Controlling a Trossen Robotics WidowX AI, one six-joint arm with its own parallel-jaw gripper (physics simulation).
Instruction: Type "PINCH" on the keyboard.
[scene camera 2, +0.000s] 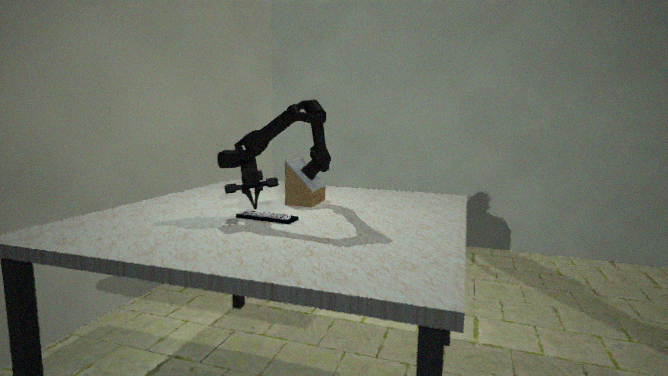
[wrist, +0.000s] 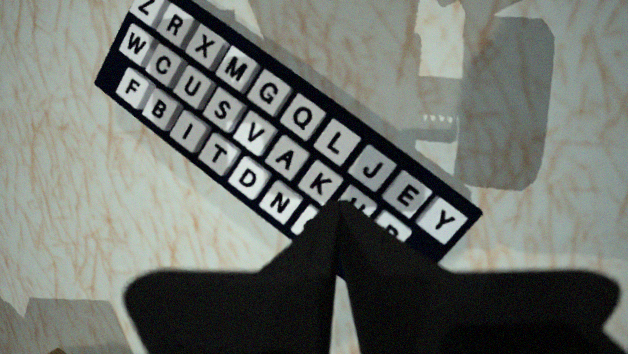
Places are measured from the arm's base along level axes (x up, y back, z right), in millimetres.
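Pixels of known places: gripper, fingertip midpoint: (scene camera 2: 255, 209) (wrist: 337, 209); arm's base, origin of the base link: (scene camera 2: 308, 173).
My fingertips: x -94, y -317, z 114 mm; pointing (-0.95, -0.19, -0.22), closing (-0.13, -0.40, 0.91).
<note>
Ahead of a thing's pixels: the offset from my fingertips to its top centre. Level surfaces: height alone.
A dark keyboard {dx -12, dy -13, dz -47 mm} (scene camera 2: 267, 217) (wrist: 440, 249) with light letter keys lies on the table, slanting down to the right in the wrist view. My gripper (scene camera 2: 255, 207) (wrist: 337, 209) is shut and empty, tips down, a little above the keyboard's far left part in the scene view. In the wrist view its tips cover the lower part of the H key {dx -12, dy -1, dz +8 mm} (wrist: 361, 201), with the K key {dx -12, dy -5, dz -12 mm} (wrist: 320, 183) just up and left. The P key {dx -12, dy +4, dz +28 mm} (wrist: 395, 231) is partly hidden by the right finger. The I key {dx -12, dy -1, dz -86 mm} (wrist: 188, 131), N key {dx -12, dy +13, dz -27 mm} (wrist: 279, 203) and C key {dx -12, dy -27, dz -112 mm} (wrist: 162, 65) show fully.
The arm's base sits on a wooden block (scene camera 2: 299, 194) with a sloped top, behind and right of the keyboard. The speckled white table {dx -29 mm} (scene camera 2: 400, 260) has its front edge toward the scene camera. Shadows of the arm fall across the table top.
</note>
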